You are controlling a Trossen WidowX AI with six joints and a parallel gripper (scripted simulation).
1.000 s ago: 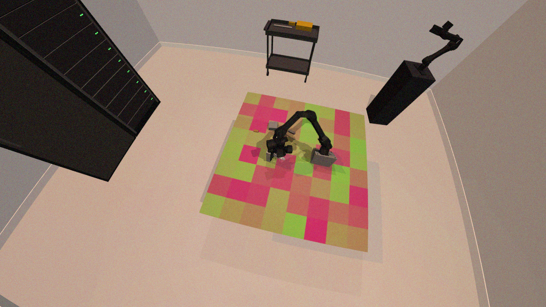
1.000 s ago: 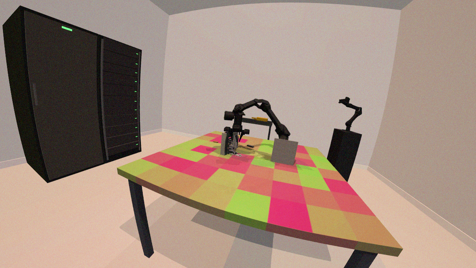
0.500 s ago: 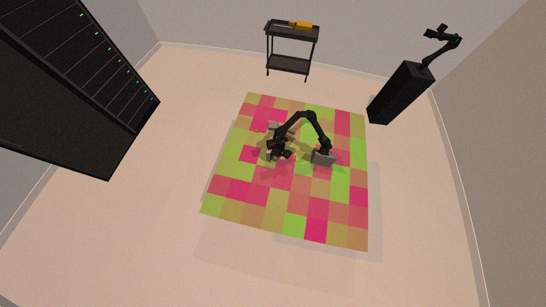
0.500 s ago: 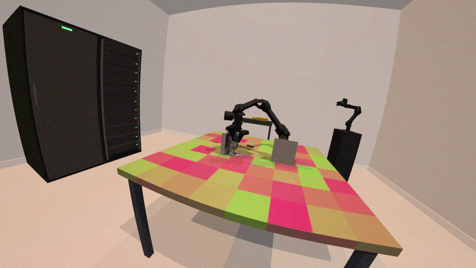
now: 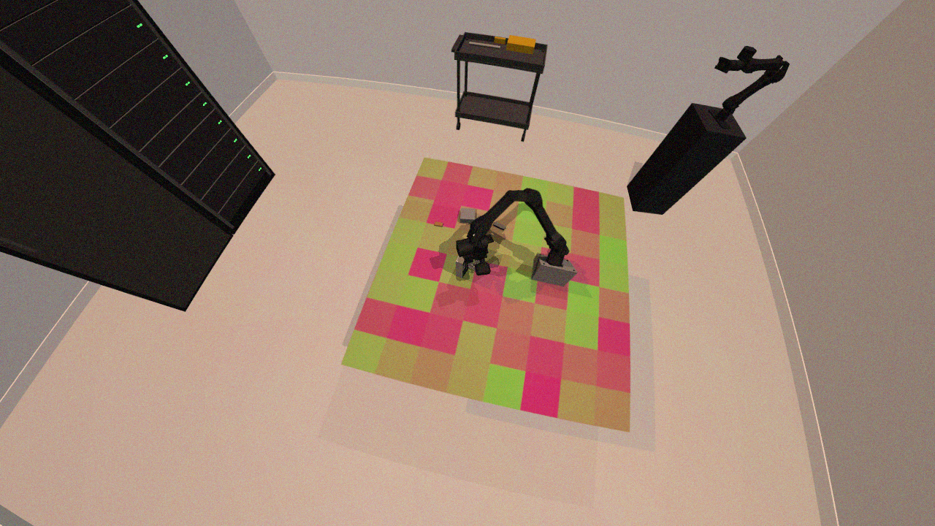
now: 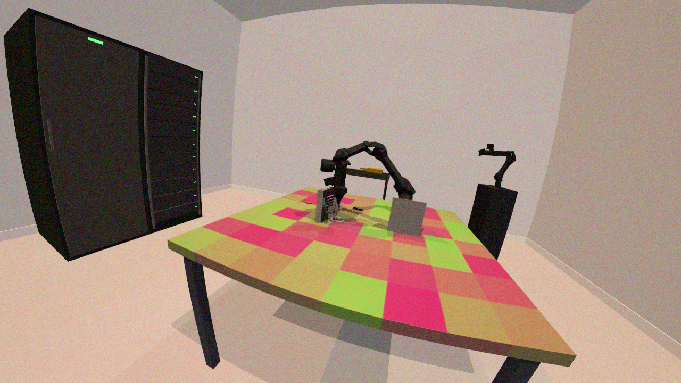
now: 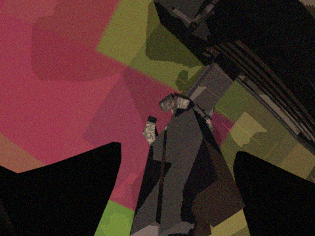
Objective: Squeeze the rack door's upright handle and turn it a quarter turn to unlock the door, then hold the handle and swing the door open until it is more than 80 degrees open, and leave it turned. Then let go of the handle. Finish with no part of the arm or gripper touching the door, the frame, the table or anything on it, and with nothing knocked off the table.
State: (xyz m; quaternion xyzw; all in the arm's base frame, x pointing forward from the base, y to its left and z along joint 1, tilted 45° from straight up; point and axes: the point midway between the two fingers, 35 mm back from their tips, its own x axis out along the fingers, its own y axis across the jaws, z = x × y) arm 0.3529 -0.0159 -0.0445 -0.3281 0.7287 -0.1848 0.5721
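Right now the upright handle is 20 mm below my gripper tip and 10 mm to the right of it. From my gripper tip the other things lie so: grey block (330 mm to the right, 90 mm below, 80 mm ahead); orange piece (270 mm to the right, 230 mm ahead, 110 mm below).
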